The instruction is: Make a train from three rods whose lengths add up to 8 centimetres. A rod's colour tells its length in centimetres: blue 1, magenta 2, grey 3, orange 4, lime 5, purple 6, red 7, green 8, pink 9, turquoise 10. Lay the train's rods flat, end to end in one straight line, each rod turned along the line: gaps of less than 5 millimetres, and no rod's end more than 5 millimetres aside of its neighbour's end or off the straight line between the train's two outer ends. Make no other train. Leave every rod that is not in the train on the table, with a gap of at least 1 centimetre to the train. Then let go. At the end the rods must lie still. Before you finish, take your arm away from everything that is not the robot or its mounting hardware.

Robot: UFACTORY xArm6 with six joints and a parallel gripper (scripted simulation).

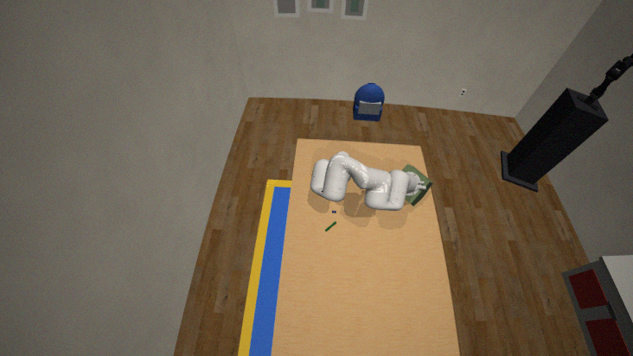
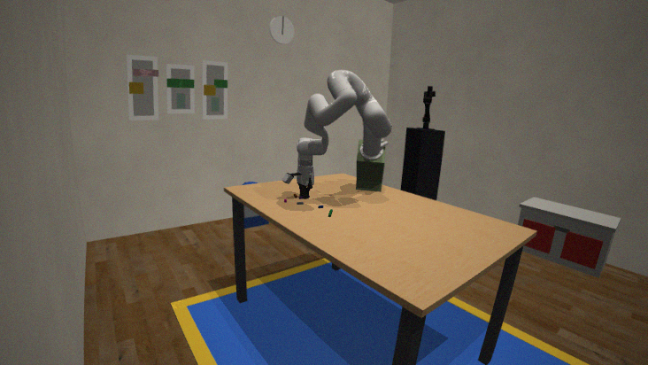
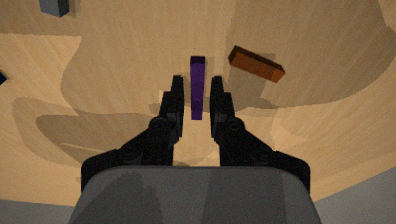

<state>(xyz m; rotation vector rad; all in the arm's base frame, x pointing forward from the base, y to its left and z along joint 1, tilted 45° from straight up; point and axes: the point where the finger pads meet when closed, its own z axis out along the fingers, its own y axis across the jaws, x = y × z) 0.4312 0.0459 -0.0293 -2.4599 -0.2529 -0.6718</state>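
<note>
The purple rod lies 2 cm below my hand. The rest, counted from my hand: magenta rod 11 cm ahead, 5 cm to the left, 2 cm below; then orange rod 4 cm ahead, 3 cm to the right, 2 cm below; then grey rod 4 cm ahead, 10 cm to the left, 2 cm below.
</note>
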